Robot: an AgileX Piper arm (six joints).
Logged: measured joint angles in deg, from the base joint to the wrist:
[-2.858, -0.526, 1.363, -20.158, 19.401, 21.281]
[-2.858, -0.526, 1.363, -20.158, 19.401, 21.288]
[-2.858, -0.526, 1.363, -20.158, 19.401, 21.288]
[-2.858, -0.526, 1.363, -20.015, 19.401, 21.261]
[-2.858, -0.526, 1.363, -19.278, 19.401, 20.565]
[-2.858, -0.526, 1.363, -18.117, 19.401, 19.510]
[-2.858, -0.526, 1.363, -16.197, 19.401, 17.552]
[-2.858, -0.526, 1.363, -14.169, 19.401, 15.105]
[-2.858, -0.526, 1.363, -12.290, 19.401, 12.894]
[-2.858, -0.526, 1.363, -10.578, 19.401, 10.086]
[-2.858, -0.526, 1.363, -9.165, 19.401, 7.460]
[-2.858, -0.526, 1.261, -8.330, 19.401, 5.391]
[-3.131, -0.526, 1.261, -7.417, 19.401, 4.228]
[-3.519, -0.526, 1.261, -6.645, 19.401, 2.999]
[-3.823, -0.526, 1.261, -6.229, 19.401, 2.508]
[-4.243, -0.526, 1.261, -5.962, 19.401, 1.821]
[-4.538, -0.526, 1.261, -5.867, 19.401, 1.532]
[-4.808, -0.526, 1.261, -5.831, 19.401, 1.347]
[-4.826, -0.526, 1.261, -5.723, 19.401, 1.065]
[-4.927, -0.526, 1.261, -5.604, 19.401, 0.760]
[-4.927, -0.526, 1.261, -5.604, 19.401, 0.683]
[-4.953, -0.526, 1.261, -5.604, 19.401, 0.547]
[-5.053, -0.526, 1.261, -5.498, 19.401, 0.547]
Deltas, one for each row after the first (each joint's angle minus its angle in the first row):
[0.000, 0.000, 0.000, 0.000, 0.000, 0.007]
[0.000, 0.000, 0.000, 0.000, 0.000, 0.007]
[0.000, 0.000, 0.000, 0.143, 0.000, -0.020]
[0.000, 0.000, 0.000, 0.880, 0.000, -0.716]
[0.000, 0.000, 0.000, 2.041, 0.000, -1.771]
[0.000, 0.000, 0.000, 3.961, 0.000, -3.729]
[0.000, 0.000, 0.000, 5.989, 0.000, -6.176]
[0.000, 0.000, 0.000, 7.868, 0.000, -8.387]
[0.000, 0.000, 0.000, 9.580, 0.000, -11.195]
[0.000, 0.000, 0.000, 10.993, 0.000, -13.821]
[0.000, 0.000, -0.102, 11.828, 0.000, -15.890]
[-0.273, 0.000, -0.102, 12.741, 0.000, -17.053]
[-0.661, 0.000, -0.102, 13.513, 0.000, -18.282]
[-0.965, 0.000, -0.102, 13.929, 0.000, -18.773]
[-1.385, 0.000, -0.102, 14.196, 0.000, -19.460]
[-1.680, 0.000, -0.102, 14.291, 0.000, -19.749]
[-1.950, 0.000, -0.102, 14.327, 0.000, -19.934]
[-1.968, 0.000, -0.102, 14.435, 0.000, -20.216]
[-2.069, 0.000, -0.102, 14.554, 0.000, -20.521]
[-2.069, 0.000, -0.102, 14.554, 0.000, -20.598]
[-2.095, 0.000, -0.102, 14.554, 0.000, -20.734]
[-2.195, 0.000, -0.102, 14.660, 0.000, -20.734]

